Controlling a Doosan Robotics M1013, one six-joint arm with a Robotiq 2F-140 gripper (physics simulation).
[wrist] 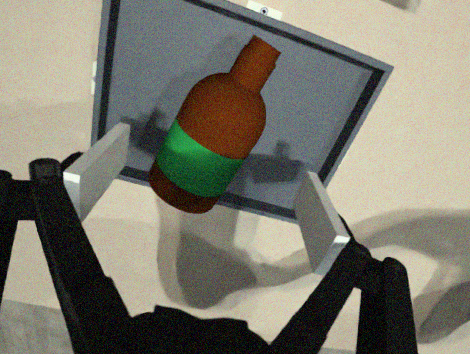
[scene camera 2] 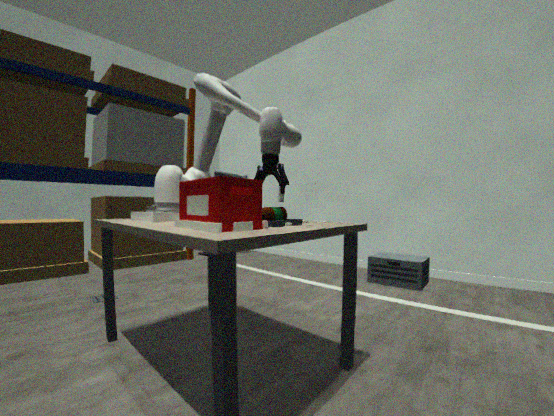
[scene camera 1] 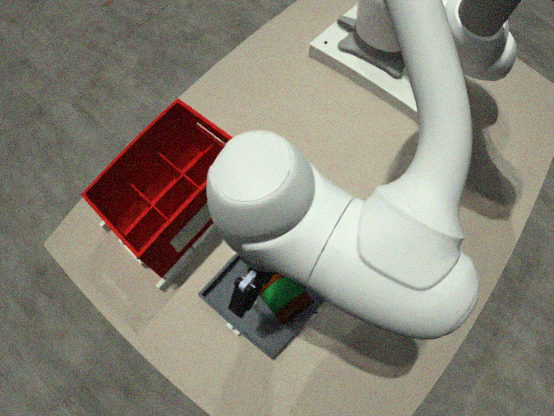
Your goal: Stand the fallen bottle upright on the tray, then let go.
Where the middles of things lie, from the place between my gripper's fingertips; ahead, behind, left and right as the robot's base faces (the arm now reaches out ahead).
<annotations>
Right now my hand is 10 mm past the rail [scene camera 1: 211, 231], 180 mm to the left of it and 90 mm above it.
</annotations>
